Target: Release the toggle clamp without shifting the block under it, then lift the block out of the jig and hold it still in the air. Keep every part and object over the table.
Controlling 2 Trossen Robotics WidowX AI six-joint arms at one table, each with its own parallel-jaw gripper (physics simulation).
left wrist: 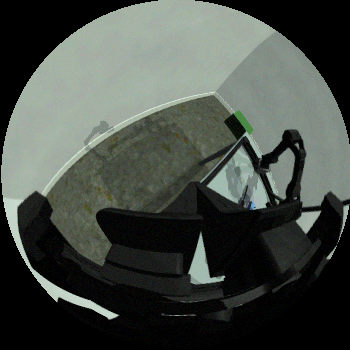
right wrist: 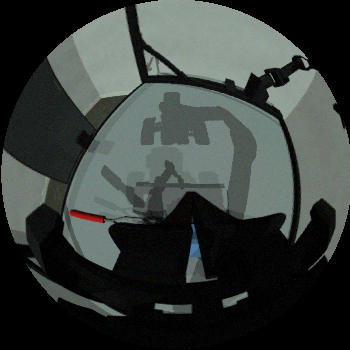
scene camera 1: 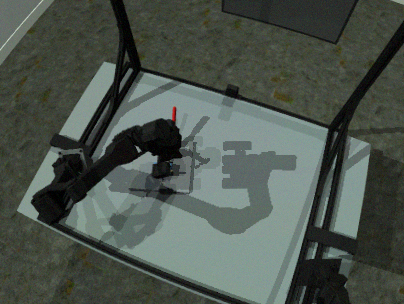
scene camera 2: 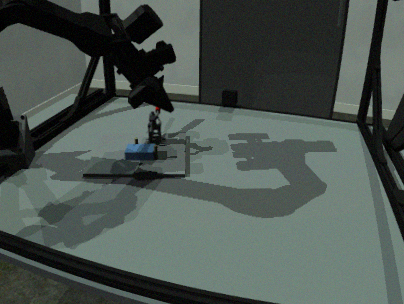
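Pixels of known places: left gripper, fingertip midpoint: (left wrist: 193, 185) (scene camera 2: 389, 146); right gripper, fingertip midpoint: (right wrist: 189, 194) (scene camera 1: 181, 157) (scene camera 2: 172, 111); left arm's base, origin of the base link: (right wrist: 260, 83) (scene camera 1: 323, 272); right arm's base, origin of the base link: (left wrist: 264, 163) (scene camera 1: 72, 162) (scene camera 2: 5, 135).
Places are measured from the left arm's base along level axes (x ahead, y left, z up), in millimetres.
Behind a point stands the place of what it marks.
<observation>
The blue block (scene camera 2: 140, 152) @(y -327, x 531, z -78 mm) (left wrist: 251, 205) @(y -341, x 543, z -78 mm) (right wrist: 195, 242) @(y -339, x 537, z -78 mm) sits low at the table, by short upright pins, left of centre in scene camera 2. The toggle clamp (scene camera 2: 154, 127) @(y -402, x 505, z -52 mm) stands behind it. Its red handle (scene camera 1: 174, 114) @(y -538, x 502, z -24 mm) (scene camera 2: 158, 108) @(y -501, x 502, z -41 mm) (right wrist: 87, 216) @(y -525, x 503, z -29 mm) is partly hidden by my right gripper in scene camera 2. My right gripper (scene camera 2: 170, 108) @(y -358, x 459, z 6 mm) (right wrist: 189, 194) @(y -358, x 459, z 6 mm) is shut and empty, pointing down above the clamp and block area; contact cannot be told. Its arm hides the block in scene camera 1. My left gripper (left wrist: 193, 185) @(y 189, x 338, z 201 mm) is shut and empty, away from the block.
A thin dark L-shaped strip (scene camera 1: 193, 167) @(y -362, x 431, z -99 mm) (scene camera 2: 187, 157) @(y -341, x 432, z -100 mm) borders the block area at the right and front. The black frame (scene camera 1: 280, 111) (scene camera 2: 55, 267) @(y -11, x 629, z -100 mm) edges the table. A small black box (scene camera 1: 231, 91) @(y -677, x 291, z -63 mm) (scene camera 2: 229, 98) @(y -675, x 290, z -74 mm) is at the back edge. Arm shadows cross the table.
</observation>
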